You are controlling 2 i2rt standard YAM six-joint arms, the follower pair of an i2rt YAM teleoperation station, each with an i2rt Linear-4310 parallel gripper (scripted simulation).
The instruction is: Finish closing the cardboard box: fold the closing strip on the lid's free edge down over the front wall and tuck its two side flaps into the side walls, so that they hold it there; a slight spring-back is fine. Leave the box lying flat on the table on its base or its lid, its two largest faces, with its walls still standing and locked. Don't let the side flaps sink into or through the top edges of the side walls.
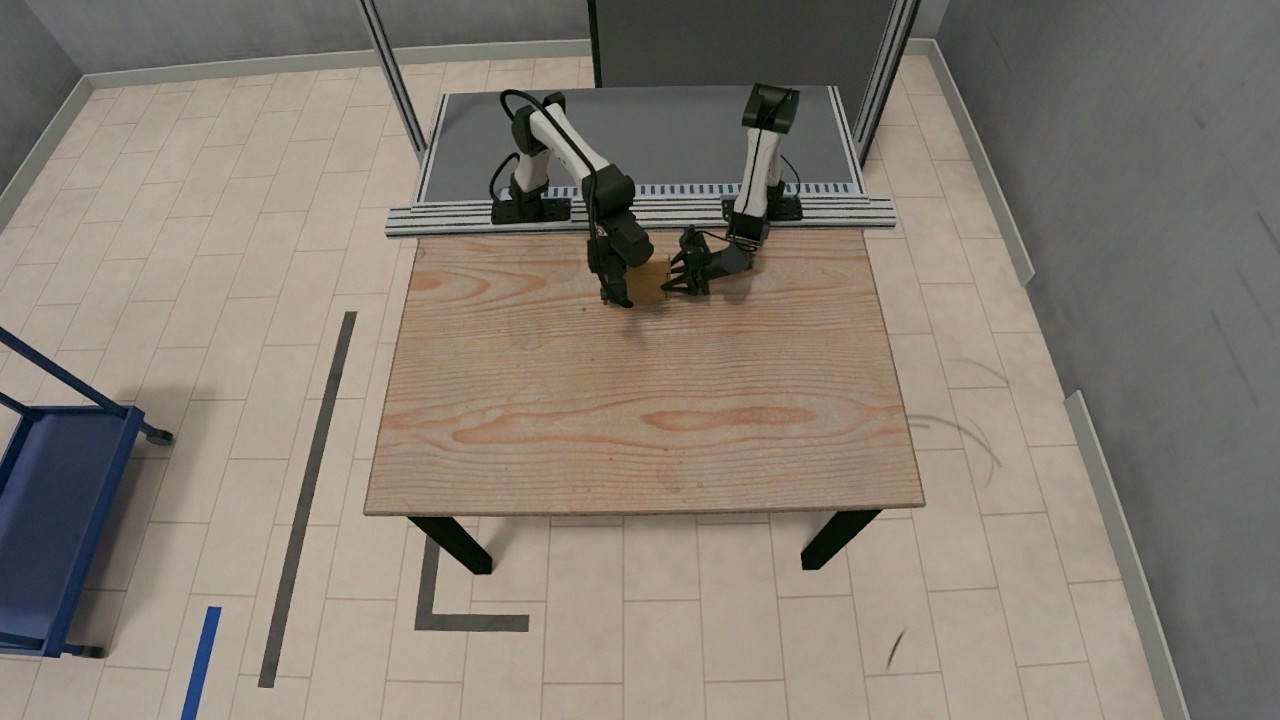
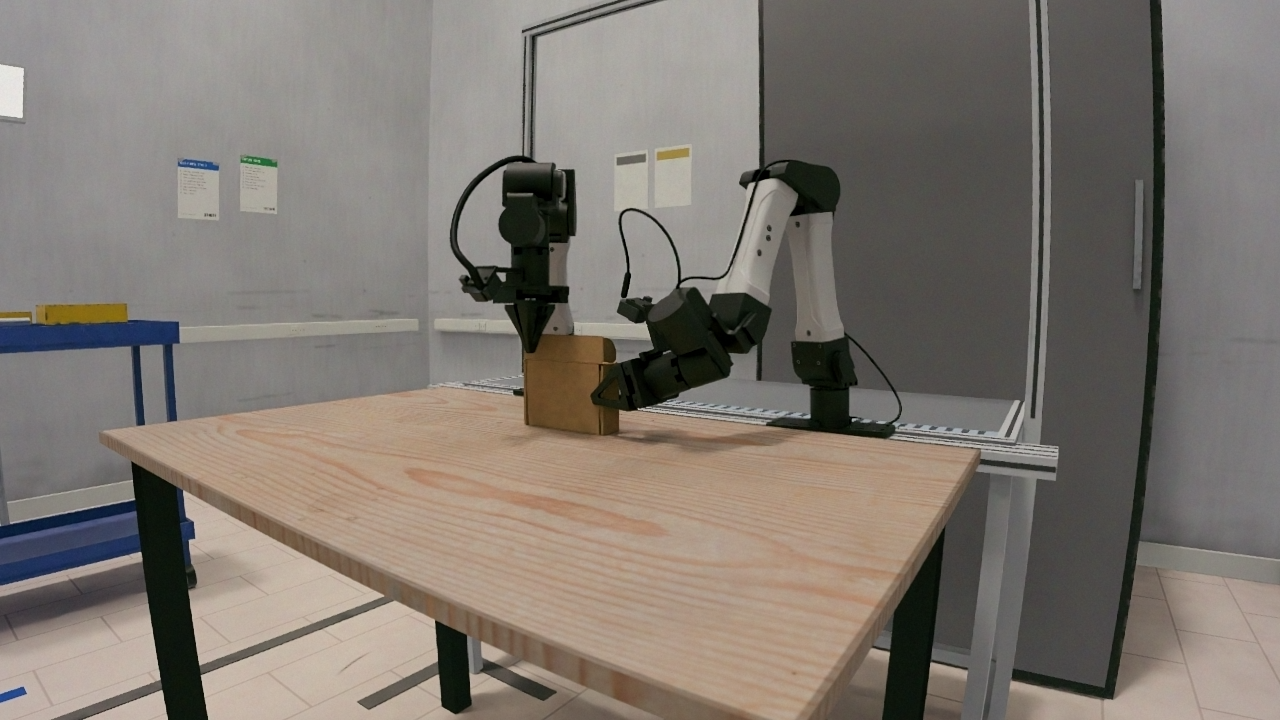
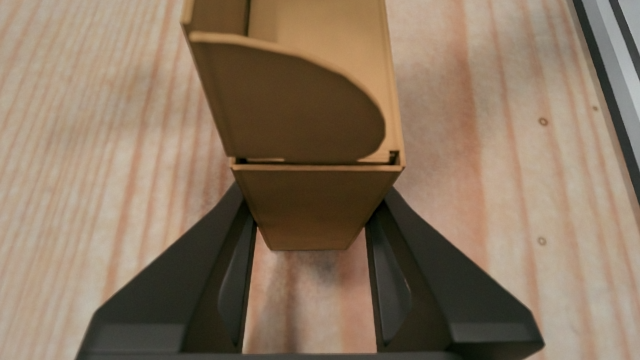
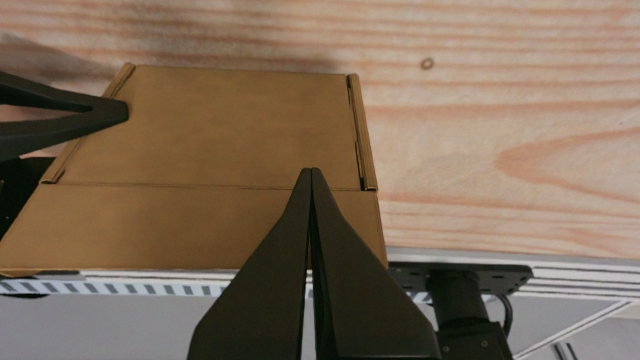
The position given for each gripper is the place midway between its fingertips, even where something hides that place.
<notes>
In view: the left gripper (image 2: pixel 600 397), the right gripper (image 2: pixel 530 353), a rounded side flap (image 3: pixel 271 101) and a closing strip (image 2: pixel 561 340).
The closing strip is seen too in image 4 (image 4: pixel 201 241). The left gripper shows as well in image 1 (image 1: pixel 660 280), in image 3 (image 3: pixel 312 174) and in image 4 (image 4: pixel 141 141). The right gripper is seen too in image 4 (image 4: pixel 310 178).
</notes>
